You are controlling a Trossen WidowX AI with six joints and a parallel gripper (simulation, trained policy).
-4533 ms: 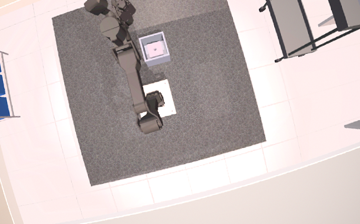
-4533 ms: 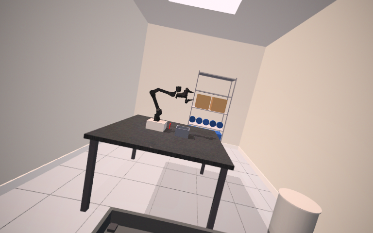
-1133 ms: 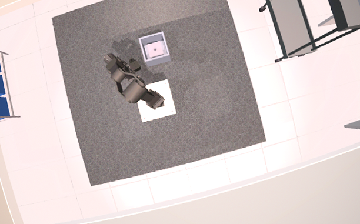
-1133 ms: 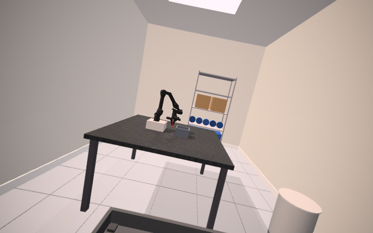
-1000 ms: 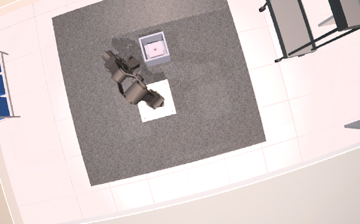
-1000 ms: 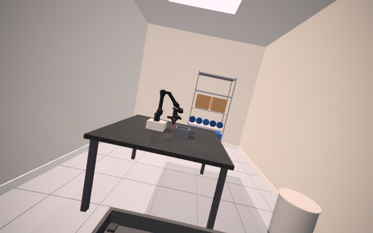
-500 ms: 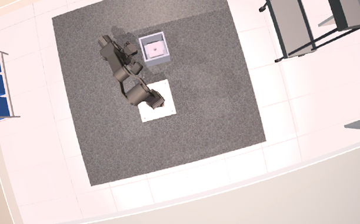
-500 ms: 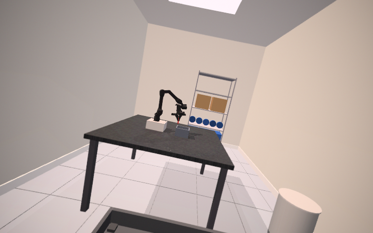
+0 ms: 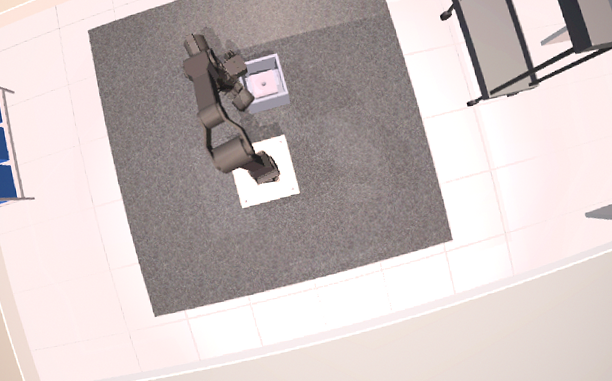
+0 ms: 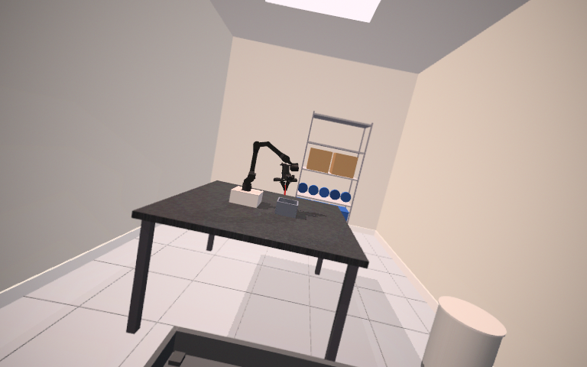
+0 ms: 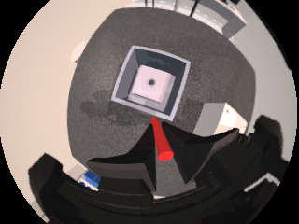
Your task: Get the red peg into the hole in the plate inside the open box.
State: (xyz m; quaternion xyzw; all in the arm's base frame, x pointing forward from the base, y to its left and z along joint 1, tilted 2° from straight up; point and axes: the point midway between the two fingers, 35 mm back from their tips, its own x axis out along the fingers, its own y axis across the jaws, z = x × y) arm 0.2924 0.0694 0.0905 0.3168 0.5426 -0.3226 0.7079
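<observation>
My gripper tip is now 110 mm above the pale plate, 80 mm to the left of it and 50 mm short of it. Also, from my gripper tip: red peg: 10 mm to the left, 10 mm behind; grey box: 130 mm below, 80 mm to the right, 50 mm ahead.
</observation>
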